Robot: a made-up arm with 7 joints.
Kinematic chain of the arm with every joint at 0, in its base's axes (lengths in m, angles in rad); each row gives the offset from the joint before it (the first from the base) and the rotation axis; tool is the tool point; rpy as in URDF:
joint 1: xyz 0.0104 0.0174 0.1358 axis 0 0.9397 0.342
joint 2: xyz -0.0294 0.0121 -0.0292 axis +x
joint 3: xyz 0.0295 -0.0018 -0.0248 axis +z
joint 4: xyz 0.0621 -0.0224 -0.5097 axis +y
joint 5: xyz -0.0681 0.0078 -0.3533 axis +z
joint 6: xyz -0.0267 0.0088 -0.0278 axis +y
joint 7: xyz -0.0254 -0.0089 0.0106 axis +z
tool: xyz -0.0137 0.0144 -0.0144 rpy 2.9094 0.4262 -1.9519
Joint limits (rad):
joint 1: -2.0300..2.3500
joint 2: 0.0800..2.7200
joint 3: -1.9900..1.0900
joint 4: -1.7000..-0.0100
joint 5: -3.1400..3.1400
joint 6: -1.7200..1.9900
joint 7: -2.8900..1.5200
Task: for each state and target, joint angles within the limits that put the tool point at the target. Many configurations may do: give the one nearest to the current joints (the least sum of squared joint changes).
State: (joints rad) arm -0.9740 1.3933 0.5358 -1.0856 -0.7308 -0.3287 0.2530
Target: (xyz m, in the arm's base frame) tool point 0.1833 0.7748 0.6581
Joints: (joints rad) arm -1.3006 1.6825 0.3840 -0.8775 -0.6160 -0.5323 0.3299
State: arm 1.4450 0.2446 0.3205 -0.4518 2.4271 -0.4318 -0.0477
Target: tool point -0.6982 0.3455 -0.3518
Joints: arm 1.2740 0.4384 0.3862 -0.8372 2.4914 -0.3634 -0.0351
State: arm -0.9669 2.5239 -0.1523 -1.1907 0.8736 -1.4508 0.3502
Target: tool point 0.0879 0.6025 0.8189
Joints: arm -0.8179 2.3807 -0.1745 -1.0594 0.8661 -1.4306 0.3579
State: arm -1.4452 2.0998 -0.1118 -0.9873 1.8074 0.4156 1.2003
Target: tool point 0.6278 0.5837 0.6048
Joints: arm -1.7017 1.3262 -0.2036 -0.4762 1.5267 -0.2343 1.0927
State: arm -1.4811 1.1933 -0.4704 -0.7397 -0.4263 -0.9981 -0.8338
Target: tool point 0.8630 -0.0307 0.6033
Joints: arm -1.8439 0.5966 -0.5655 -0.6626 -0.3785 -1.0192 -0.7449
